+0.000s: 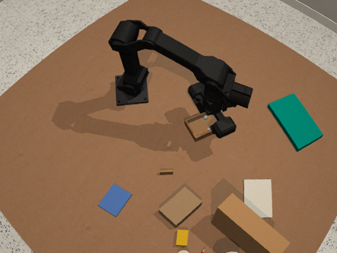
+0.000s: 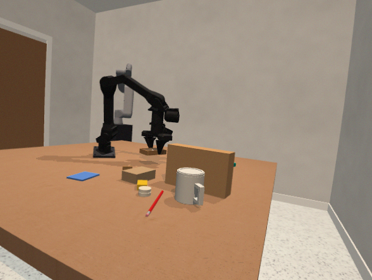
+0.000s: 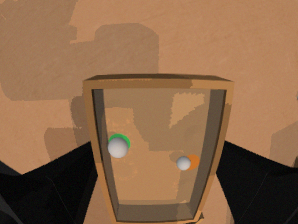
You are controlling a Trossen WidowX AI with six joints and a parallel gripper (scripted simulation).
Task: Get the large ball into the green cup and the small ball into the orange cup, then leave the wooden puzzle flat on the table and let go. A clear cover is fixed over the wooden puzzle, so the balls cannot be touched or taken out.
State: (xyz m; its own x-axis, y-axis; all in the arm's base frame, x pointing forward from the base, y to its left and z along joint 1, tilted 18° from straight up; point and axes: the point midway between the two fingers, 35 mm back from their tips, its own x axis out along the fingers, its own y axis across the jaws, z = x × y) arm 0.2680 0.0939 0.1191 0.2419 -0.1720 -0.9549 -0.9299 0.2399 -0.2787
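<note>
Now: hand 10 mm to the left of the wooden puzzle and 30 mm above it. Also, from my hand: green slab (190 mm ahead, 280 mm to the left, 80 mm below); then white slab (280 mm ahead, 50 mm to the right, 90 mm below); then tan box (130 mm ahead, 240 mm to the right, 70 mm below).
</note>
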